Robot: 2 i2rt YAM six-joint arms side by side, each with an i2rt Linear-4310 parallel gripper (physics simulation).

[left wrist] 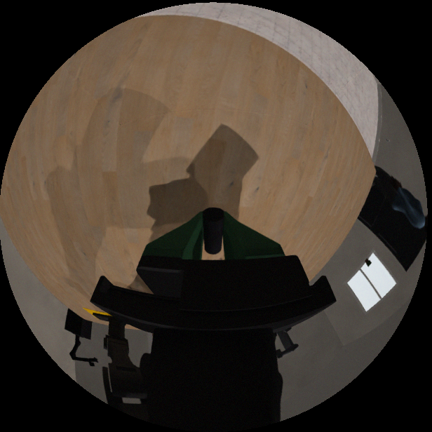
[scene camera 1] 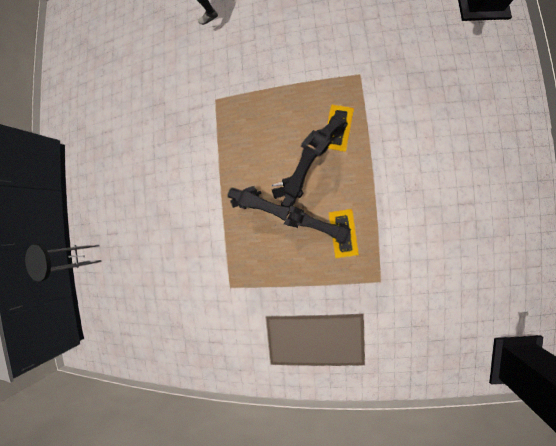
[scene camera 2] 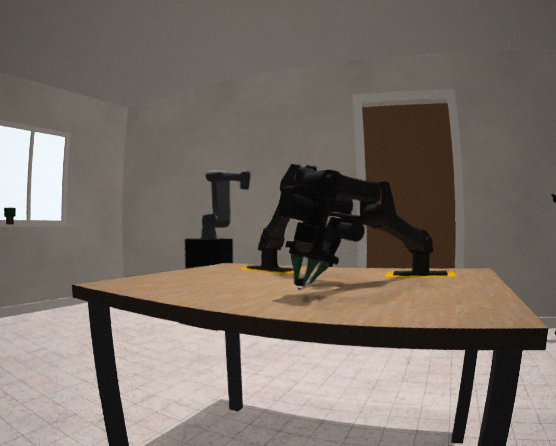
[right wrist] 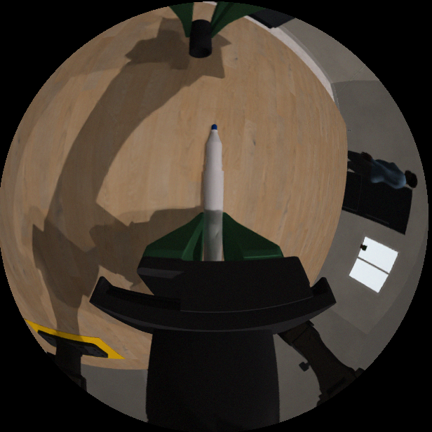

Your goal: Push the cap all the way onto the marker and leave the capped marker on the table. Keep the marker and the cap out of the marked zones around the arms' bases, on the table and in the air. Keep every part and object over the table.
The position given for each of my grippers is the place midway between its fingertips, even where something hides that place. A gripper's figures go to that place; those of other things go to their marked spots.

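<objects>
My left gripper (left wrist: 212,216) is 13 cm from the lens here, while a black cap (left wrist: 212,217) is 11 cm from the lens.
</objects>
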